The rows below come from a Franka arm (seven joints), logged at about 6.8 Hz.
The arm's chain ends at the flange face. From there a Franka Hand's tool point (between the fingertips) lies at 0.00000 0.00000 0.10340 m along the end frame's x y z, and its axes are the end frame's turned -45 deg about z.
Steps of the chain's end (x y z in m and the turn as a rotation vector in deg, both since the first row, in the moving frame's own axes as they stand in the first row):
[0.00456 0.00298 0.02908 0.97 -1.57 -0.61]
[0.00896 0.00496 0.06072 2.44 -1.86 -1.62]
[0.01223 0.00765 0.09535 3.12 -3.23 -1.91]
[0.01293 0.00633 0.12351 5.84 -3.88 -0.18]
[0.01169 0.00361 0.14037 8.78 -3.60 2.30]
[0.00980 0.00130 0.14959 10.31 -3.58 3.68]
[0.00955 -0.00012 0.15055 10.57 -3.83 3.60]
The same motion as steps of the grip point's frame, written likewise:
[0.00033 0.00210 0.02903 1.80 -0.42 -0.61]
[0.00349 0.00435 0.06057 3.04 0.41 -1.62]
[0.00296 0.00597 0.09503 4.49 -0.08 -1.91]
[0.00714 0.00124 0.12274 6.87 1.39 -0.18]
[0.01261 -0.00477 0.13896 8.75 3.66 2.30]
[0.01511 -0.00948 0.14772 9.82 4.76 3.68]
[0.01595 -0.01131 0.14857 10.18 4.77 3.60]

